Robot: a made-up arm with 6 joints. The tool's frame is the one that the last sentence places.
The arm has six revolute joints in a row. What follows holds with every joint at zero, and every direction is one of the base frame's. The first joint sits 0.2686 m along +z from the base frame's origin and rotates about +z. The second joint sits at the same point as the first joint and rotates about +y. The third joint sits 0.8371 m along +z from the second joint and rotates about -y. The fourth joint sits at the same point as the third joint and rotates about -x. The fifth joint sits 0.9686 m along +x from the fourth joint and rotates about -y. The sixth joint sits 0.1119 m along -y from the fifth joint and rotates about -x. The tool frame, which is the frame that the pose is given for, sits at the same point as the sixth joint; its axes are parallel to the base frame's.
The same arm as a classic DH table. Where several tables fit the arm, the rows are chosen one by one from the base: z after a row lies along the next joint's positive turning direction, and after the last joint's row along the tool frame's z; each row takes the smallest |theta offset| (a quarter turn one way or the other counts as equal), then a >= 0, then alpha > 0; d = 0 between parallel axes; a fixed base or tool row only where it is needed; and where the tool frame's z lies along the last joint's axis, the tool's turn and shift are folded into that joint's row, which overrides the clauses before.
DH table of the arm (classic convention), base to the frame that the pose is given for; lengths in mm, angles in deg. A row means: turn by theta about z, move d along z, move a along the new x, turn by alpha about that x. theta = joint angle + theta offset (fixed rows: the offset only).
joint 1: a 0; alpha -90; d 268.6; theta offset 0
joint 2: a 837.1; alpha 180; d 0; theta offset -90
joint 3: a 0; alpha -90; d 0; theta offset 0
joint 4: a 0; alpha 90; d -968.6; theta offset 0
joint 5: a 0; alpha -90; d 111.9; theta offset 0
joint 6: a 0; alpha 90; d 0; theta offset 90
tool (fixed): a 0; alpha 0; d 0; theta offset -90

